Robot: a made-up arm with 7 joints.
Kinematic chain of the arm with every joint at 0, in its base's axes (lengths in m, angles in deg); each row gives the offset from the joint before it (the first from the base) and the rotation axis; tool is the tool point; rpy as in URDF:
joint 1: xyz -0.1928 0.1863 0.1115 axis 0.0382 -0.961 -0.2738
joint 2: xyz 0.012 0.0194 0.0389 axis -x
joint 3: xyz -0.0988 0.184 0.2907 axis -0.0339 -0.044 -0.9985
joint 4: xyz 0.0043 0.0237 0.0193 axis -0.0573 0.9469 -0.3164
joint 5: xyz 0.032 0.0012 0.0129 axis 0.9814 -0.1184 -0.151
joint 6: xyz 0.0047 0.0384 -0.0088 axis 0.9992 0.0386 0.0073
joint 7: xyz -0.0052 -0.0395 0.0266 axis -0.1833 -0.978 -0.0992
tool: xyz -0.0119 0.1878 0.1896 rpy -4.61 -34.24 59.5
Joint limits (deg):
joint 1: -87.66..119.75
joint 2: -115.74..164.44
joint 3: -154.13..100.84
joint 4: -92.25..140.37
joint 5: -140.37..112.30
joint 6: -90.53..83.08
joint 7: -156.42..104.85
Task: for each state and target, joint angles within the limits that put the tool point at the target. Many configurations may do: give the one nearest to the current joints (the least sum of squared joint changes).
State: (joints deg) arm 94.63 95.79 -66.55 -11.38 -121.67 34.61 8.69
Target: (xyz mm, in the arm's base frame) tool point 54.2 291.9 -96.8
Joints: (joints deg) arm 95.60 103.01 -65.21 -13.48 -130.72 25.19 8.90
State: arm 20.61 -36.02 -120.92 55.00 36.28 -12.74 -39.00
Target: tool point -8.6 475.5 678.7
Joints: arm -26.49 -24.51 -101.37 51.82 53.14 -2.02 -36.79
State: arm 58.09 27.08 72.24 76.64 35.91 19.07 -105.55
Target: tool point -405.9 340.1 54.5
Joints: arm 66.35 39.08 83.20 82.72 45.98 27.30 -97.38
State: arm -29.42 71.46 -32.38 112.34 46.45 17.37 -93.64
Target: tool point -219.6 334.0 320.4
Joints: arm -26.96 57.79 -12.50 136.00 68.55 34.99 -82.38
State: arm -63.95 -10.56 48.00 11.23 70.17 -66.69 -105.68
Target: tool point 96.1 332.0 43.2
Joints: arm -75.61 -6.14 45.15 27.31 62.16 -73.69 -115.47
